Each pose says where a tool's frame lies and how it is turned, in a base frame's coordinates. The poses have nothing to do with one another.
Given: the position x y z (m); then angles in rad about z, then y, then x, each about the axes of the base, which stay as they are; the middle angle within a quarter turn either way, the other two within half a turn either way.
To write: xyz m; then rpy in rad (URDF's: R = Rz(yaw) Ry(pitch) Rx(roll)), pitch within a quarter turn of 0, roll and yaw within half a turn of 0. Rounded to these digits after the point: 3 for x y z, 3 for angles.
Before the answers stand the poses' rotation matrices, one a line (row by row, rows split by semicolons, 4 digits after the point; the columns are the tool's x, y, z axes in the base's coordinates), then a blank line. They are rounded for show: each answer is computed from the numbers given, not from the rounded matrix.
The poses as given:
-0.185 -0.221 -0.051 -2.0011 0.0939 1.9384
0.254 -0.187 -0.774 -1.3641 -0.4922 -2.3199
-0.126 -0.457 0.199 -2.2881 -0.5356 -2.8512
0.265 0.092 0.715 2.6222 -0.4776 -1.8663
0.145 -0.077 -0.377 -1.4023 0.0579 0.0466
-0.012 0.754 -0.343 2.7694 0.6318 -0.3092
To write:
-0.4153 0.9048 0.0938; 0.2901 0.2294 -0.9291; -0.8622 -0.3587 -0.3578
0.1809 0.8625 -0.4726; 0.7375 0.1989 0.6454; 0.6507 -0.4652 -0.6001
-0.5653 0.6481 -0.5104; 0.6260 0.7400 0.2462; 0.5372 -0.1803 -0.8240
-0.7710 -0.4408 -0.4596; -0.5263 0.0346 0.8496; -0.3586 0.8969 -0.2586
0.1674 0.9842 0.0579; -0.9843 0.1702 -0.0465; -0.0556 -0.0492 0.9972
-0.7517 -0.2935 0.5906; 0.5138 -0.8220 0.2456; 0.4134 0.4881 0.7687

-0.185 -0.221 -0.051 -2.355 1.040 2.532
0.254 -0.187 -0.774 -2.482 -0.708 1.330
-0.126 -0.457 0.199 -2.926 -0.567 2.305
0.265 0.092 0.715 1.852 0.367 -2.543
0.145 -0.077 -0.377 -0.049 0.056 -1.402
-0.012 0.754 -0.343 0.566 -0.426 2.542

